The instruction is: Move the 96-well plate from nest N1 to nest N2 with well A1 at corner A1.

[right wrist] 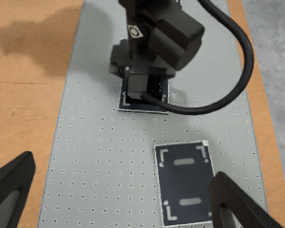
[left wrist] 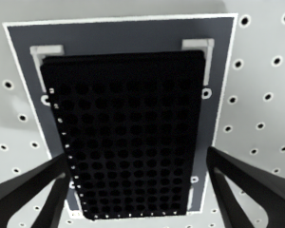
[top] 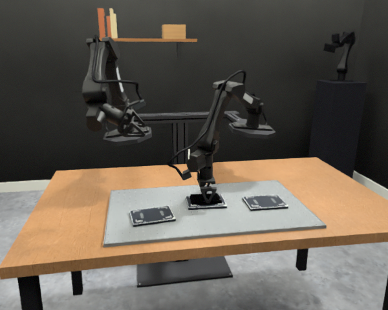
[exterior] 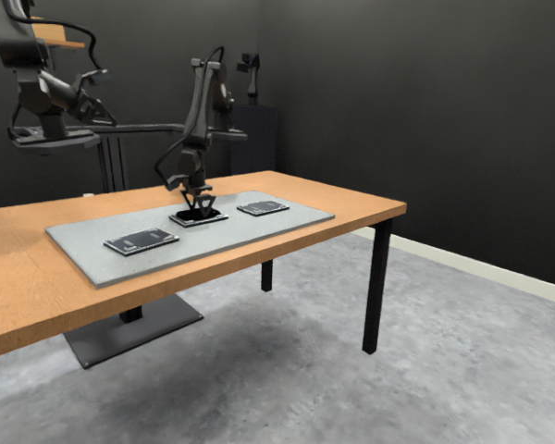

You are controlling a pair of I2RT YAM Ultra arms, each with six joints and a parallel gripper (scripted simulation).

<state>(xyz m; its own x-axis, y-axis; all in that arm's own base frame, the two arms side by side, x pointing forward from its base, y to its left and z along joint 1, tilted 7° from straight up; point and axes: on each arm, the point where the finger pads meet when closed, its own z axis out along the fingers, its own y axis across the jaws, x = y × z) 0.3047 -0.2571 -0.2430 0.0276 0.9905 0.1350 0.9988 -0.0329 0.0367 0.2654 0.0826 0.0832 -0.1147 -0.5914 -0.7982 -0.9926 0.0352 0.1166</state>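
The black 96-well plate is 1 cm below my left hand. Round my left hand: plate nest 2 cm below, 1 cm ahead.
My right gripper is now 310 mm above the black 96-well plate, 260 mm to the right of it and 10 mm short of it. The rest, counted from my right hand: plate nest (330 mm below, 260 mm to the left, 10 mm ahead).
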